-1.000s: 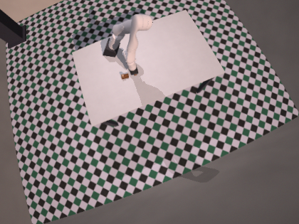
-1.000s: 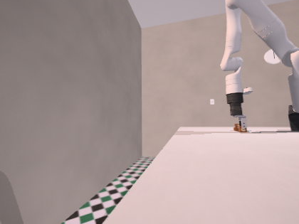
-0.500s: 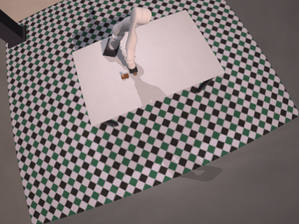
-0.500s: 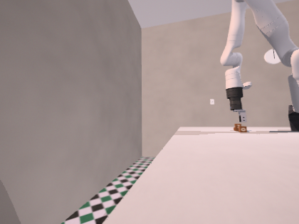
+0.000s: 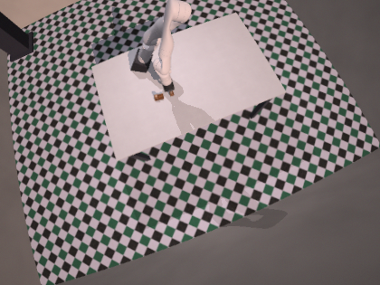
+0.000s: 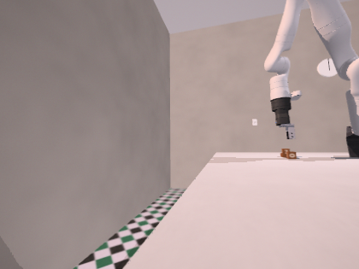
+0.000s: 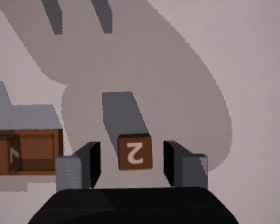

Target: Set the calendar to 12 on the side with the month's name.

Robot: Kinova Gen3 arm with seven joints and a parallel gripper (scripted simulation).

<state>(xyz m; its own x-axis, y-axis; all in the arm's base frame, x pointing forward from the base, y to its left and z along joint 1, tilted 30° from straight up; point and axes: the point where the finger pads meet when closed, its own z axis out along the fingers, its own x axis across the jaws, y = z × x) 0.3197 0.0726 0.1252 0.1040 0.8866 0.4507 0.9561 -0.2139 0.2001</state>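
My hand is 9 cm above the brown cube. The rest, counted from my hand: brown wooden tray: 10 cm to the right, 9 cm below, 1 cm behind.
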